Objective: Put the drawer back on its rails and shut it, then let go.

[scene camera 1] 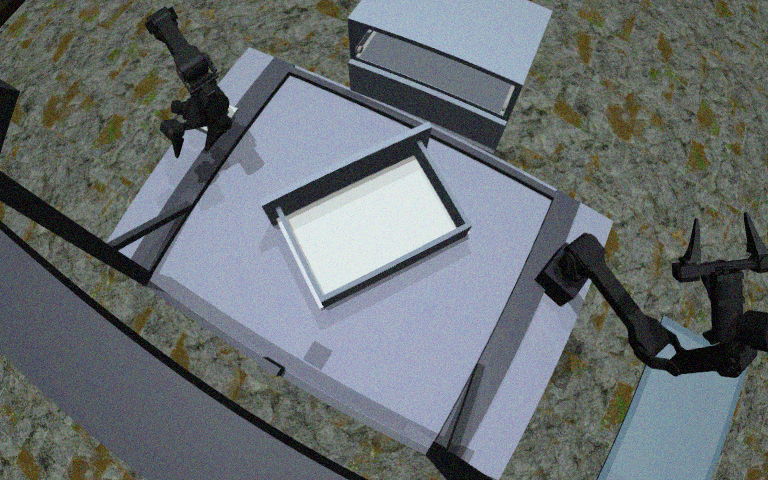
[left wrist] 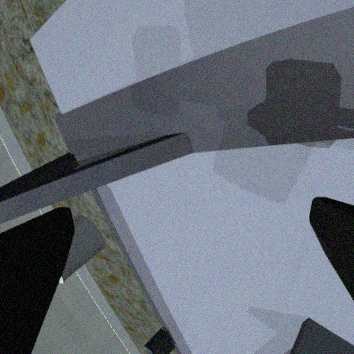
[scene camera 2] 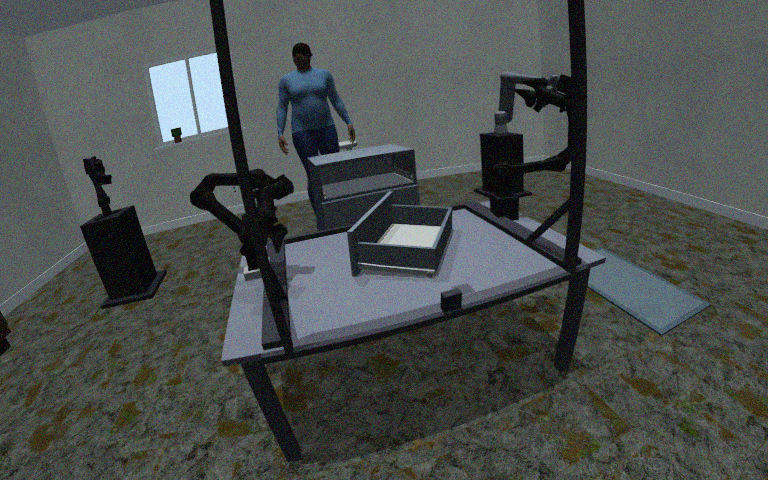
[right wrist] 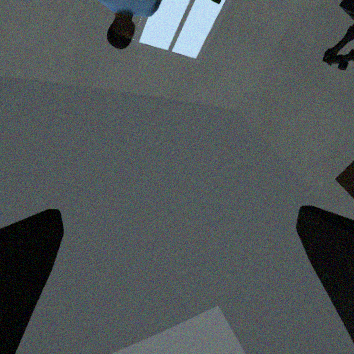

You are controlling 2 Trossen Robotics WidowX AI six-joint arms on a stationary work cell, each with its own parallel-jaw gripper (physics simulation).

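The open-topped grey drawer lies flat and turned on the table, its taller front panel toward the upper left in scene camera 1. The grey cabinet stands behind the table; its upper bay is open, with a light rail strip at each side in scene camera 1. My left gripper is open and empty above the table's left edge, apart from the drawer. My right gripper is open and empty, raised beyond the table's right side, far from the drawer.
Dark frame posts rise at the table's sides. A small dark block sits at its front edge. A person stands behind the cabinet. A black pedestal stands at the left; a pale blue mat lies at the right.
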